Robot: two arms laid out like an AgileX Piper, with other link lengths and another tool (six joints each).
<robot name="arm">
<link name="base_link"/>
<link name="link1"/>
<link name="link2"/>
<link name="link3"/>
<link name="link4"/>
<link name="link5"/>
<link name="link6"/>
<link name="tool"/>
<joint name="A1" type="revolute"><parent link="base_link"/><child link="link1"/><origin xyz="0.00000 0.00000 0.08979" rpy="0.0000 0.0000 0.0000"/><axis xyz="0 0 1"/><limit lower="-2.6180" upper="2.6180"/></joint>
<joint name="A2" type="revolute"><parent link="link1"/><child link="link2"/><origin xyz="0.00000 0.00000 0.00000" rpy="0.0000 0.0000 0.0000"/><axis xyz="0 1 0"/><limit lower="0.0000" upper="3.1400"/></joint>
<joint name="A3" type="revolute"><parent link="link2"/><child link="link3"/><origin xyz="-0.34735 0.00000 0.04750" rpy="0.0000 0.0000 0.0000"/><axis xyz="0 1 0"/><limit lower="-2.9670" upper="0.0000"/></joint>
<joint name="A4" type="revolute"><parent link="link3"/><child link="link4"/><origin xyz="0.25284 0.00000 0.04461" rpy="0.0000 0.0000 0.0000"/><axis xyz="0.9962 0 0.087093"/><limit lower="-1.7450" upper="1.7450"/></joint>
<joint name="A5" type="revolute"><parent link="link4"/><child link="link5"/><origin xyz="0.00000 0.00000 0.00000" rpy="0.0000 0.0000 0.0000"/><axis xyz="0 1 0"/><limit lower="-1.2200" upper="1.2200"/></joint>
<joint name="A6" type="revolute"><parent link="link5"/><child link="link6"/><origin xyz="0.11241 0.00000 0.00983" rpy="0.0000 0.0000 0.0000"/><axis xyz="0.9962 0 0.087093"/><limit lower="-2.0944" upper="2.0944"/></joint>
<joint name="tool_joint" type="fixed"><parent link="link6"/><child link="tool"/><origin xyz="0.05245 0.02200 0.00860" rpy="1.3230 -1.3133 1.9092"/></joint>
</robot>
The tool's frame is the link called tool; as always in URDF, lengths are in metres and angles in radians.
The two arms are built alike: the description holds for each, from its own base.
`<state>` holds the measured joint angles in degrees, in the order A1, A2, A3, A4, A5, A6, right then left.
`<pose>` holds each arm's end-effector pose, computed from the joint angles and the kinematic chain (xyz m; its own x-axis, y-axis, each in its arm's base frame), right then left.
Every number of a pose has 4 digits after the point.
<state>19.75 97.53 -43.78 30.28 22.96 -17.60 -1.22 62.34 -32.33 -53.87 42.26 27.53</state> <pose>0.3046 0.1658 0.1055 0.8539 0.3654 0.3706 0.4717 -0.8443 -0.2544 0.2088 -0.0759 0.2088 0.8613 0.4237 0.2805 0.1786 -0.7691 0.6137</pose>
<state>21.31 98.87 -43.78 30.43 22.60 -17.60 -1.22 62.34 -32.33 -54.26 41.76 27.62</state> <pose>0.3013 0.1741 0.0977 0.8512 0.3877 0.3539 0.4869 -0.8350 -0.2565 0.2101 -0.0755 0.2095 0.8561 0.4315 0.2845 0.1812 -0.7661 0.6167</pose>
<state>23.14 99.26 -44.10 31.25 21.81 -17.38 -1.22 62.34 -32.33 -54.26 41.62 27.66</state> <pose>0.2999 0.1850 0.0977 0.8435 0.3956 0.3633 0.4995 -0.8264 -0.2599 0.2104 -0.0753 0.2096 0.8550 0.4323 0.2865 0.1811 -0.7665 0.6161</pose>
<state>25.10 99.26 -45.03 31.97 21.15 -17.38 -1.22 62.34 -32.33 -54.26 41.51 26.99</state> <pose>0.3003 0.1979 0.1026 0.8268 0.4077 0.3875 0.5222 -0.8122 -0.2599 0.2105 -0.0751 0.2095 0.8525 0.4417 0.2797 0.1914 -0.7616 0.6191</pose>
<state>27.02 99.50 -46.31 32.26 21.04 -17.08 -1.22 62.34 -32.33 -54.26 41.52 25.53</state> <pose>0.3004 0.2114 0.1071 0.8109 0.4227 0.4048 0.5457 -0.7960 -0.2619 0.2100 -0.0752 0.2092 0.8487 0.4595 0.2619 0.2130 -0.7502 0.6260</pose>
